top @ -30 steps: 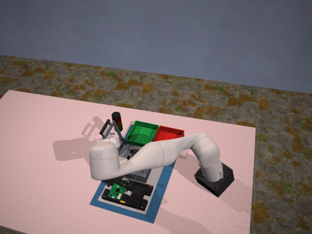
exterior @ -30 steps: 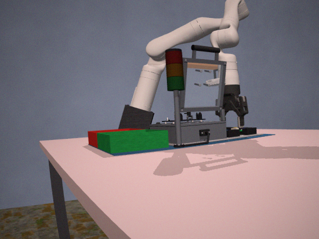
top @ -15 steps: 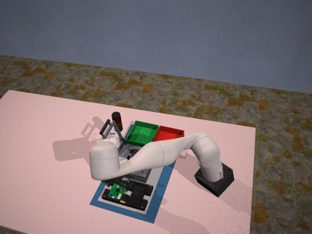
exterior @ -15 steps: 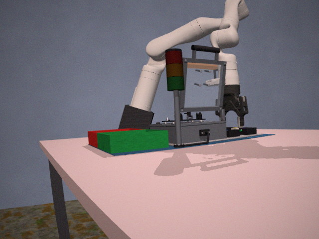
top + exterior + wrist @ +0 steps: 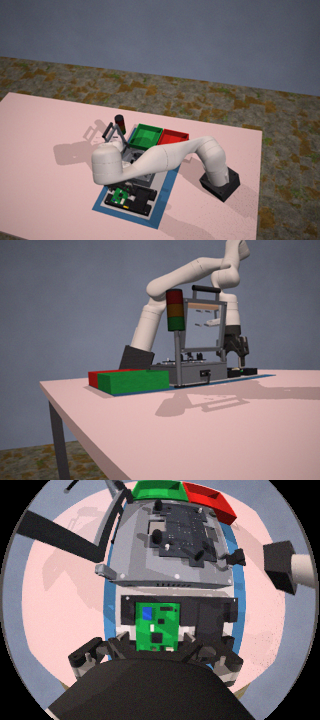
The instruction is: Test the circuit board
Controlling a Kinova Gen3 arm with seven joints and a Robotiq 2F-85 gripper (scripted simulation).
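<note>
Right now the green circuit board is 20 mm below my hand. Round my hand: tester lid 180 mm to the right, 150 mm above, 50 mm ahead; then green bin 360 mm to the right, 70 mm behind, 20 mm below; then red bin 330 mm to the right, 220 mm behind, 20 mm below.
</note>
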